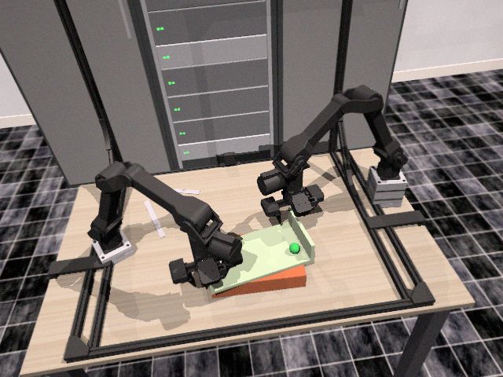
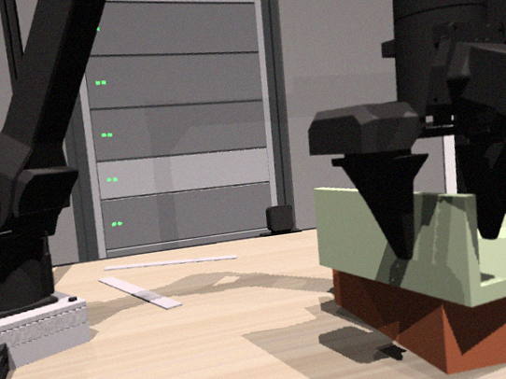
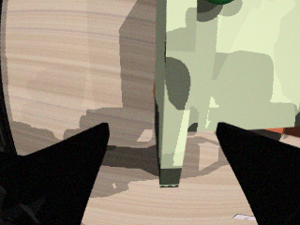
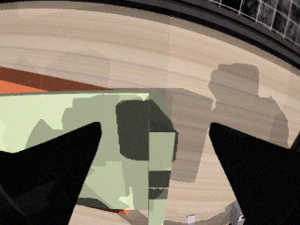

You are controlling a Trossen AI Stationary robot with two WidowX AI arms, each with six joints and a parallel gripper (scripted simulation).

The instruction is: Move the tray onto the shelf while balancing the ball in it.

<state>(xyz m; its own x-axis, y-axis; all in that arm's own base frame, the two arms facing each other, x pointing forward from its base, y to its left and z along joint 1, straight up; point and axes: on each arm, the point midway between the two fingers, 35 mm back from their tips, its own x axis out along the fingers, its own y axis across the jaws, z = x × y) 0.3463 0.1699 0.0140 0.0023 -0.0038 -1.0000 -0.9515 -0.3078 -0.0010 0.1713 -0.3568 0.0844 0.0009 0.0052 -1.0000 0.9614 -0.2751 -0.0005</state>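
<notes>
My left hand is 11 cm short of the green ball, 2 cm to the left of it and 4 cm above it. Round my left hand: shelf 8 cm ahead, 14 cm to the right, 8 cm below; pale green tray 8 cm ahead, 14 cm to the right, 5 cm below.
</notes>
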